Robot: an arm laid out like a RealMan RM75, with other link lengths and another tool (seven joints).
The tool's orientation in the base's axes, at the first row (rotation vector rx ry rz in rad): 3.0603, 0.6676, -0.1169
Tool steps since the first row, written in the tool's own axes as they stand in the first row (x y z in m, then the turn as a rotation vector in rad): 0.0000, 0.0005, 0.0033, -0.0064, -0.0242, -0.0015; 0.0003, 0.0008, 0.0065, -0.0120, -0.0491, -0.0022; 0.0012, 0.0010, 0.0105, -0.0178, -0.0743, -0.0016; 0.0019, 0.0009, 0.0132, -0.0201, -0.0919, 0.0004; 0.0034, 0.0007, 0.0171, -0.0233, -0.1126, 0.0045; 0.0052, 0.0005, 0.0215, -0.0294, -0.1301, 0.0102
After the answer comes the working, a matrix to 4 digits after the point.
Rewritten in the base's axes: 0.0000, -0.0005, -0.0033, -0.0158, 0.0194, 0.0022; 0.0001, -0.0008, -0.0065, -0.0312, 0.0397, 0.0035; 0.0008, -0.0007, -0.0106, -0.0469, 0.0602, 0.0036; 0.0012, -0.0003, -0.0133, -0.0565, 0.0752, 0.0019; 0.0022, 0.0004, -0.0173, -0.0683, 0.0926, -0.0018; 0.0034, 0.0012, -0.0218, -0.0815, 0.1058, -0.0068
The tool's axes in the first row as the columns of a matrix, in the base's axes (rounded; the answer above uses it unrounded):
0.9065, 0.4162, -0.0713
0.4156, -0.9092, -0.0229
-0.0743, -0.0089, -0.9972

